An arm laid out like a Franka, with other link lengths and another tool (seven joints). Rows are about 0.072 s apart.
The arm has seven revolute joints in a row. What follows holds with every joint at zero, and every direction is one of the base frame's.
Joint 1 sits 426.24 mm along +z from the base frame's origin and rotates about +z.
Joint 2 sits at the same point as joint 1 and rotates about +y.
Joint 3 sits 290.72 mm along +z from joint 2 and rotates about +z.
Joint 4 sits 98.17 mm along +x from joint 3 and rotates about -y.
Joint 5 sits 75.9 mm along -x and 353.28 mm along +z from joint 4 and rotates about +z.
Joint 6 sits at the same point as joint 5 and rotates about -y.
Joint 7 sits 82.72 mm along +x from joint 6 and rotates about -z.
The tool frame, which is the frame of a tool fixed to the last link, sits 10 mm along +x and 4 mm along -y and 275.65 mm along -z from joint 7; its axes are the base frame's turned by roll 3.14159, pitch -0.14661 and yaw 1.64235 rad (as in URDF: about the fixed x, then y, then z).
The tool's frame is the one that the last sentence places.
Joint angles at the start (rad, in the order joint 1, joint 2, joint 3, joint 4, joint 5, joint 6, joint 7): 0.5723, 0.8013, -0.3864, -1.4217, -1.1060, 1.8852, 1.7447
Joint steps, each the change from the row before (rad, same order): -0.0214, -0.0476, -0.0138, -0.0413, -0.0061, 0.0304, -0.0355; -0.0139, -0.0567, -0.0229, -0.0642, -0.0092, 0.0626, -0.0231; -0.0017, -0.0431, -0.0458, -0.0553, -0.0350, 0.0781, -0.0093; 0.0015, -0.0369, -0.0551, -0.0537, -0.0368, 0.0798, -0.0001; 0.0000, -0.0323, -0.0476, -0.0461, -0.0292, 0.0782, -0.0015; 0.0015, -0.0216, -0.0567, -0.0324, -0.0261, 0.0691, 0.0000; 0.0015, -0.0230, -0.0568, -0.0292, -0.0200, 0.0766, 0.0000; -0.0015, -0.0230, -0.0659, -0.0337, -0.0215, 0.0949, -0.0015; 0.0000, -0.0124, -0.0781, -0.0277, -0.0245, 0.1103, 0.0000
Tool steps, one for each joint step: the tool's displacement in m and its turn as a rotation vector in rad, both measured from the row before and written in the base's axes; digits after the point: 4 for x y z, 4 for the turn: -0.0014, -0.0232, 0.0132, 0.0082, 0.0224, -0.0038; -0.0019, -0.0212, 0.0081, 0.0226, 0.0180, 0.0158; 0.0034, -0.0226, 0.0123, -0.0013, 0.0009, 0.0347; 0.0008, -0.0256, 0.0104, -0.0026, -0.0022, 0.0288; -0.0004, -0.0209, 0.0065, 0.0086, 0.0010, 0.0289; -0.0017, -0.0252, 0.0089, 0.0007, -0.0039, 0.0159; -0.0021, -0.0230, 0.0088, 0.0129, -0.0080, 0.0187; -0.0049, -0.0272, 0.0068, 0.0202, -0.0045, 0.0220; -0.0057, -0.0289, 0.0063, 0.0186, -0.0042, 0.0278
